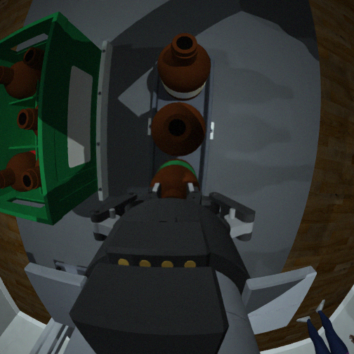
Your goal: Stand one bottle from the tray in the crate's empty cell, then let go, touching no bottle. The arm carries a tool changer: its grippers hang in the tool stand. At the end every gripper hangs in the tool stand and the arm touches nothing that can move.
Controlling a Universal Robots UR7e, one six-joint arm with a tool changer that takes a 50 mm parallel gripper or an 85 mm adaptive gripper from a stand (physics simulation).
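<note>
My gripper, the adaptive one with two jointed fingers, is at the near end of the tray. It is shut on the neck of a brown bottle with a green band; the gripper body hides most of that neck and its mouth. A second brown bottle stands upright in the middle of the tray. A third brown bottle with a pale band stands at the far end. The green crate is at the left with several brown bottles in it. Its empty cell cannot be made out here.
A pale rail runs between the crate and the tray. Small light tabs sit at the tray's sides. Grey angled panels flank the tool at the bottom. Part of a person's legs shows at the bottom right, beyond the wooden floor.
</note>
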